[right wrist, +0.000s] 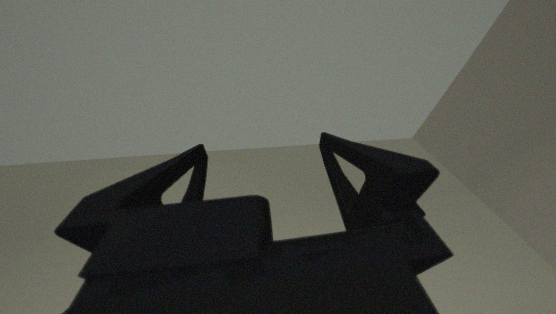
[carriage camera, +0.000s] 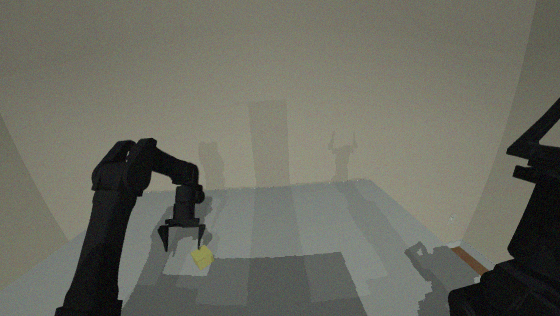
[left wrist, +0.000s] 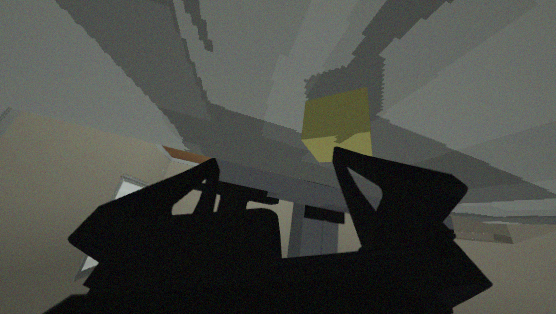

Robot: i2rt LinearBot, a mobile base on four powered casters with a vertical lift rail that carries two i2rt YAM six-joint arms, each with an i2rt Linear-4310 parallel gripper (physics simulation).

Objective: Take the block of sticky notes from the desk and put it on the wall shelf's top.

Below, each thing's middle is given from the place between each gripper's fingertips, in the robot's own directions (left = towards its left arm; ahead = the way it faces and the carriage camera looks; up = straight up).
I see the yellow block of sticky notes (left wrist: pixel 342 120) 28 cm ahead of my right hand, 59 cm to the left of it and 48 cm below it.
My left gripper is now 50 mm to the left of the yellow block of sticky notes, 40 mm above it and 10 mm short of it.
